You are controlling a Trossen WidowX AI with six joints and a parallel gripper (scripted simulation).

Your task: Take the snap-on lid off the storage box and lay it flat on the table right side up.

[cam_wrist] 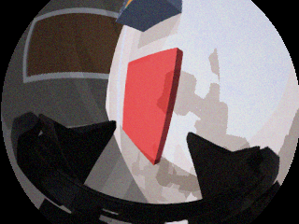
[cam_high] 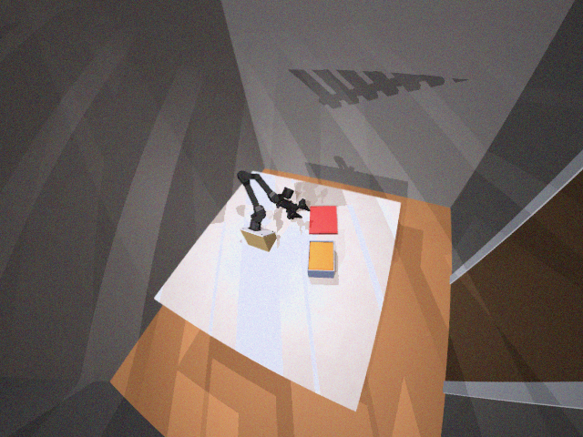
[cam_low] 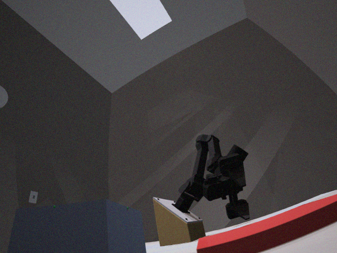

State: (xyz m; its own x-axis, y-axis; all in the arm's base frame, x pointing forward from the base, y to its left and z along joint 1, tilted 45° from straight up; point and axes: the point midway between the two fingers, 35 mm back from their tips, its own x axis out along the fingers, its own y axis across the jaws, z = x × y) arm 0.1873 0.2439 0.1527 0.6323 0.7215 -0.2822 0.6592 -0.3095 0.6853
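Now: gripper tip 11 cm short of the red lid, 5 cm to the right of it and 5 cm above it. From my gripper tip the other things lie so: storage box (23 cm ahead, 26 cm to the right, 2 cm below).
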